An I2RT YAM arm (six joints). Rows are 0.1 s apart.
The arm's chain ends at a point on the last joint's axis. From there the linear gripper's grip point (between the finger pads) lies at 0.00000 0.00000 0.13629 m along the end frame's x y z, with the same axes.
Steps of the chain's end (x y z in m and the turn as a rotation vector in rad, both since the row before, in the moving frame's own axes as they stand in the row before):
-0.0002, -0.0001, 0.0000, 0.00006, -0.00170, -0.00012
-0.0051, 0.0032, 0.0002, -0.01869, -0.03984, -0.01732
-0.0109, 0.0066, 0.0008, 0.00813, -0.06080, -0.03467
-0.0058, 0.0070, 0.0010, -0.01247, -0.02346, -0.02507
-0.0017, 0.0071, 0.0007, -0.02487, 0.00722, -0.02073
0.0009, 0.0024, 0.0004, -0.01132, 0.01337, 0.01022
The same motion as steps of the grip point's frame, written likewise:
-0.0004, -0.0001, 0.0000, 0.00006, -0.00170, -0.00012
-0.0105, 0.0058, 0.0001, -0.01869, -0.03984, -0.01732
-0.0192, 0.0056, 0.0005, 0.00813, -0.06080, -0.03467
-0.0090, 0.0087, 0.0010, -0.01247, -0.02346, -0.02507
-0.0007, 0.0105, 0.0007, -0.02487, 0.00722, -0.02073
0.0027, 0.0040, 0.0004, -0.01132, 0.01337, 0.01022

